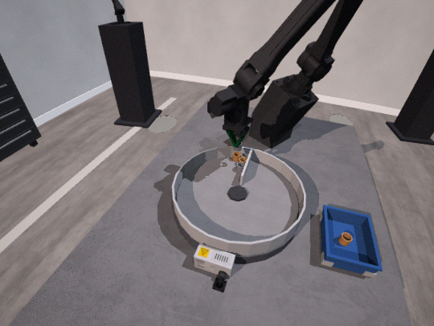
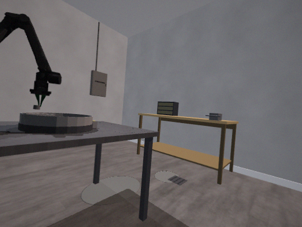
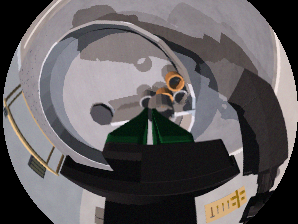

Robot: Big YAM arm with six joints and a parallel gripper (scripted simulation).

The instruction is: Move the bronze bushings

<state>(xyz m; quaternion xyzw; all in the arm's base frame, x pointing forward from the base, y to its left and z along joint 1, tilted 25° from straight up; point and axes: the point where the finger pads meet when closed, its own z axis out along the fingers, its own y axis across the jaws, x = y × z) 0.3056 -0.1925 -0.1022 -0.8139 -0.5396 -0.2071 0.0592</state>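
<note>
Now: hand 14 cm short of the round turntable, 10 cm above it and 3 cm to the right of it. Round my hand: blue crate: 38 cm to the left, 23 cm ahead, 13 cm below.
</note>
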